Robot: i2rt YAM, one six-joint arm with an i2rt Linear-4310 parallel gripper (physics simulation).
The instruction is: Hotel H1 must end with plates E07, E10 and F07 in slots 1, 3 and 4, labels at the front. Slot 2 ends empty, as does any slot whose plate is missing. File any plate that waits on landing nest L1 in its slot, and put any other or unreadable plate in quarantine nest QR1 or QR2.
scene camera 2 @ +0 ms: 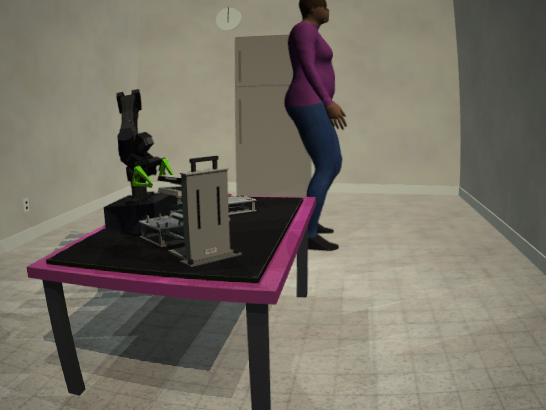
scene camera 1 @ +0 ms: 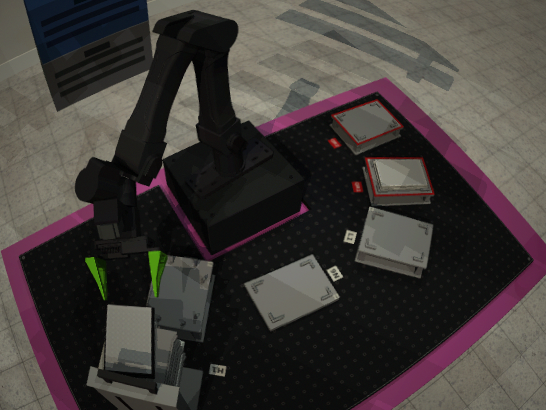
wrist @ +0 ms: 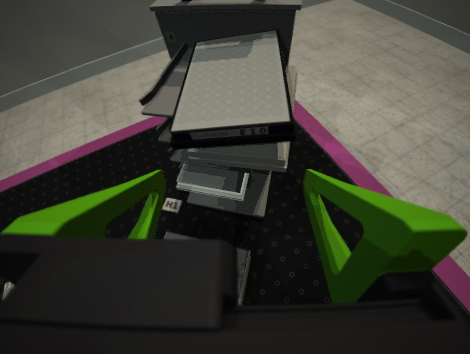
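Seen in the pictures: gripper, fingertip midpoint: [scene camera 2: 163,182] [scene camera 1: 130,298] [wrist: 234,177]; arm's base at its link origin: [scene camera 2: 140,198] [scene camera 1: 229,168].
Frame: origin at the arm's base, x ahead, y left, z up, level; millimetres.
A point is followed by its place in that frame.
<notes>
Hotel H1 [scene camera 1: 167,396] @(x 395, y -416, z 164 mm) [scene camera 2: 207,215] @(x 357, y -468, z 37 mm) [wrist: 225,30] @(x 337, y -444, z 142 mm) stands at the table's near left end. Plate E10 [scene camera 1: 129,340] @(x 275, y -409, z 142 mm) [wrist: 232,85] @(x 256, y -400, z 142 mm), black with a pale lid, lies on its top level, label facing the wrist camera. It is off to one side, and shelf surface shows beside it. A clear-rimmed plate [wrist: 212,182] @(x 256, y -360, z 31 mm) lies low in the hotel; its label is not readable. My gripper [scene camera 1: 130,297] @(x 201, y -363, z 119 mm) [scene camera 2: 161,180] @(x 201, y -363, z 119 mm) [wrist: 234,177] @(x 201, y -363, z 119 mm) is open and empty, just in front of E10, fingers apart. Landing nest L1 [scene camera 1: 395,237] @(x 346, y 189, z -43 mm) is bare. Of the red-rimmed quarantine nests, one [scene camera 1: 367,121] @(x 50, y 410, z -53 mm) is bare; the other holds a pale plate [scene camera 1: 400,175] @(x 236, y 329, z -38 mm).
A raised nest [scene camera 1: 185,295] @(x 180, y -250, z -33 mm) stands between arm base and hotel, partly under my right finger in scene camera 1. A low nest marked N6 [scene camera 1: 292,292] @(x 287, y -59, z -81 mm) lies mid-table. The black arm base [scene camera 1: 250,215] @(x 113, y -30, z -25 mm) stands behind. A person [scene camera 2: 310,75] stands beyond the table.
</notes>
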